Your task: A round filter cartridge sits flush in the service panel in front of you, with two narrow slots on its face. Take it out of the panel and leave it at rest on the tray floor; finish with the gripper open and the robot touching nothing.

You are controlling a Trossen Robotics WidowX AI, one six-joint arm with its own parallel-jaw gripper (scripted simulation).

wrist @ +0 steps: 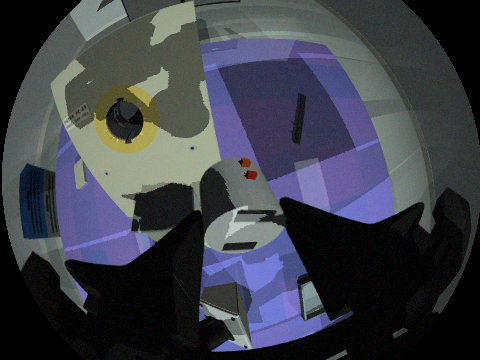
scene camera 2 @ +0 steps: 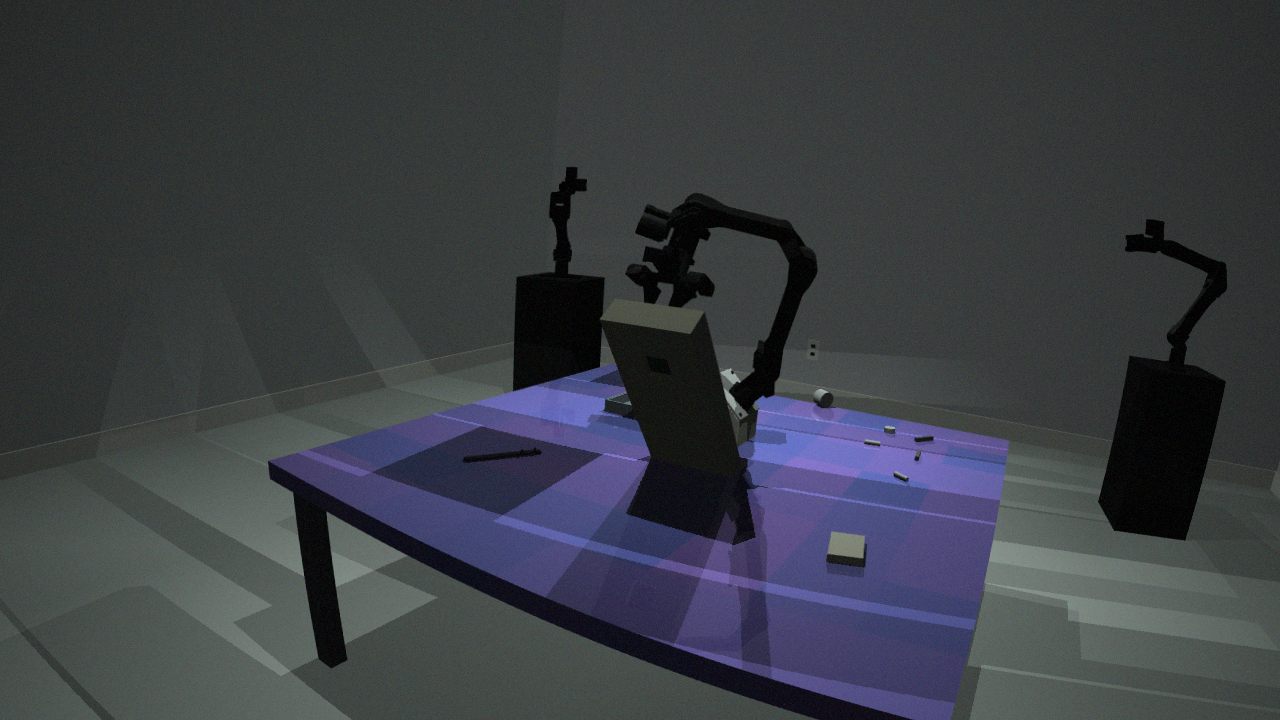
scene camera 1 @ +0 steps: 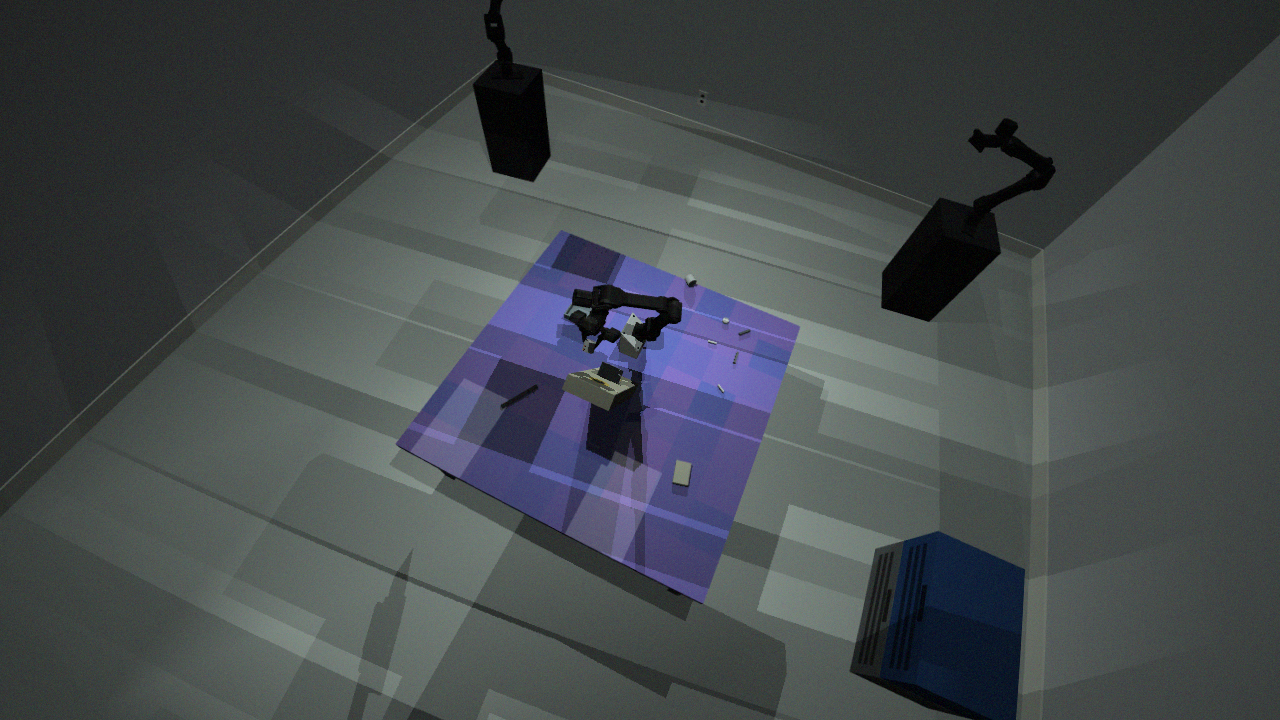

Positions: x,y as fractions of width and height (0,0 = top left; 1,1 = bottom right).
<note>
In view: the gripper (scene camera 1: 0.46,0.48), a grey round filter cartridge (wrist: 0.50,0.59), a beige block (scene camera 2: 0.66,0.76) and a tan service panel (scene camera 2: 0.52,0.49).
The gripper is seen too in the wrist view (wrist: 0.50,0.59). The tan service panel also shows in the wrist view (wrist: 0.28,0.29) and in scene camera 1 (scene camera 1: 0.46,0.54). Scene camera 2 does not show the grey round filter cartridge, which is hidden by the tan service panel.
</note>
